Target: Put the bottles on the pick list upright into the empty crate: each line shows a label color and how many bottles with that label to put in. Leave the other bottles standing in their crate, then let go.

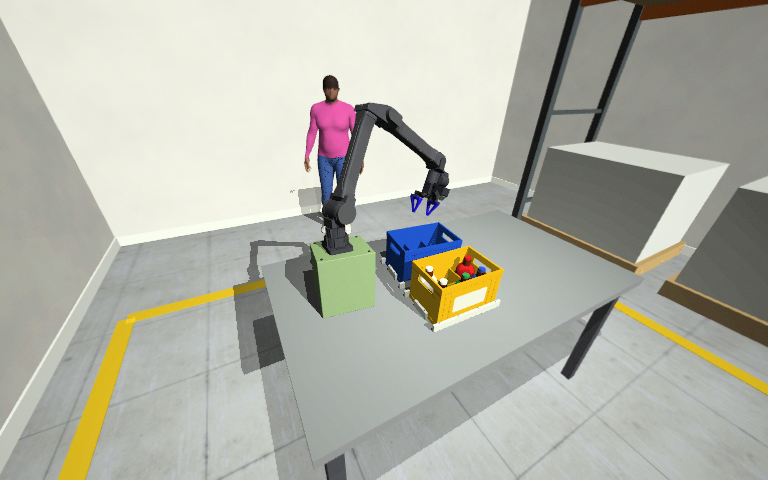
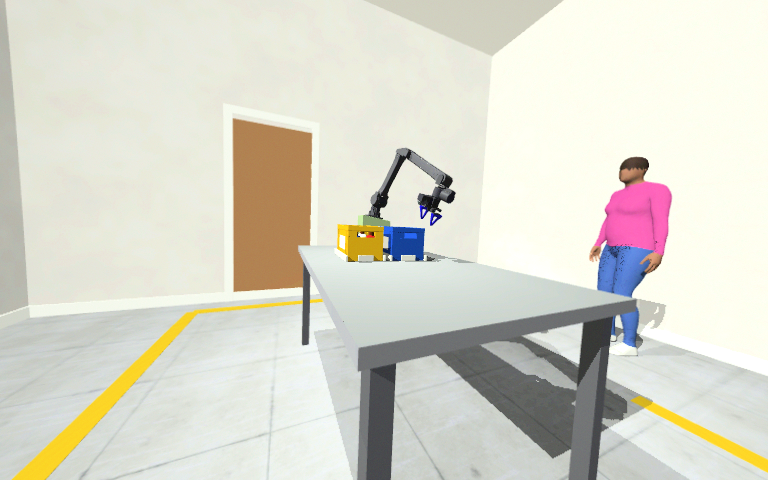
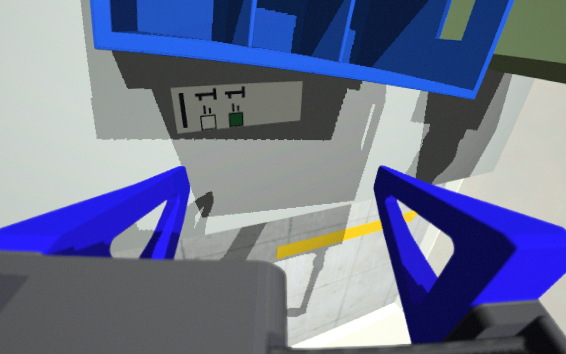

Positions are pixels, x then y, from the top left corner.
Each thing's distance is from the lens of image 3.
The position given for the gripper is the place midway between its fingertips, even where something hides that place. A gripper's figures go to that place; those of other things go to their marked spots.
gripper (image 3: pixel 281 176): 13 cm
pick list (image 3: pixel 198 108): 32 cm
